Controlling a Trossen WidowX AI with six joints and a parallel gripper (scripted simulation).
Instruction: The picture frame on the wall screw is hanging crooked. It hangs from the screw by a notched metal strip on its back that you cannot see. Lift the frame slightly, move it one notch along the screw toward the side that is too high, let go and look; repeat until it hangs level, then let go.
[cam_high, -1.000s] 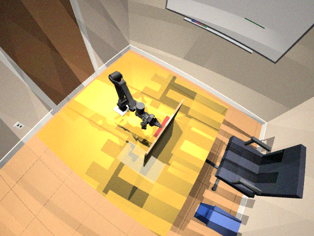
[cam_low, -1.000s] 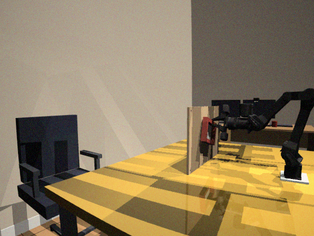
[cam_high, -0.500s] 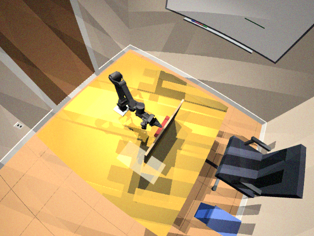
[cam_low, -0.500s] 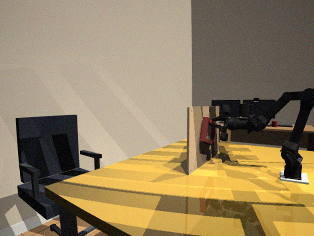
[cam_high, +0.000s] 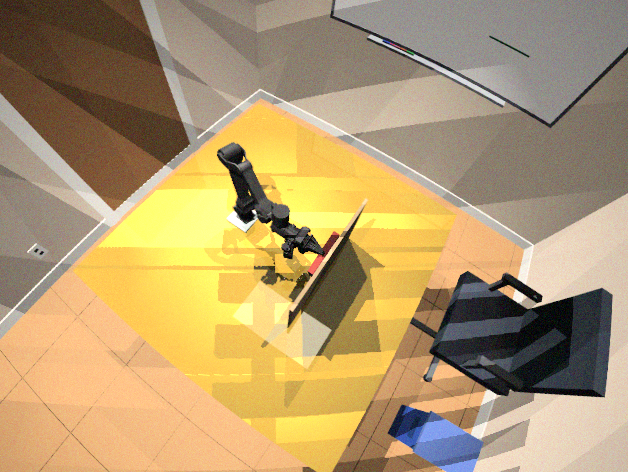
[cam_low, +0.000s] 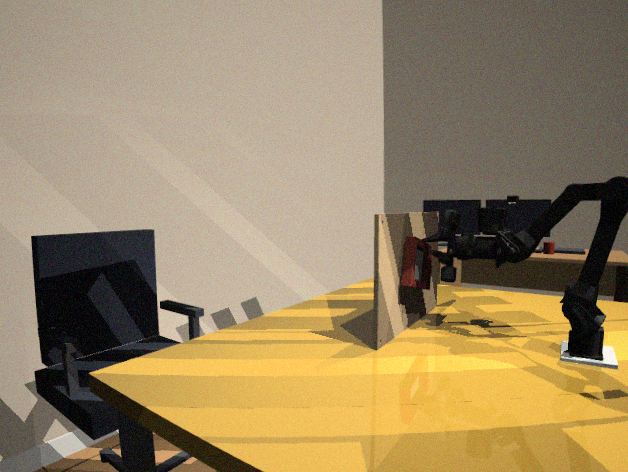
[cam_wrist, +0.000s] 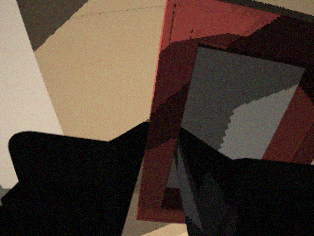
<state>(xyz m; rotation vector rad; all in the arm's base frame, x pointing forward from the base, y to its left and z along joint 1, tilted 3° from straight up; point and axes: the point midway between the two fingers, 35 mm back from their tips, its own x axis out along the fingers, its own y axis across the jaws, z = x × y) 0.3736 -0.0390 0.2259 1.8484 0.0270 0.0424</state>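
Now: gripper tip 2 cm to the right of the red picture frame and 5 cm above it. Also, from my gripper tip: wooden wall panel (2 cm ahead, 7 cm below).
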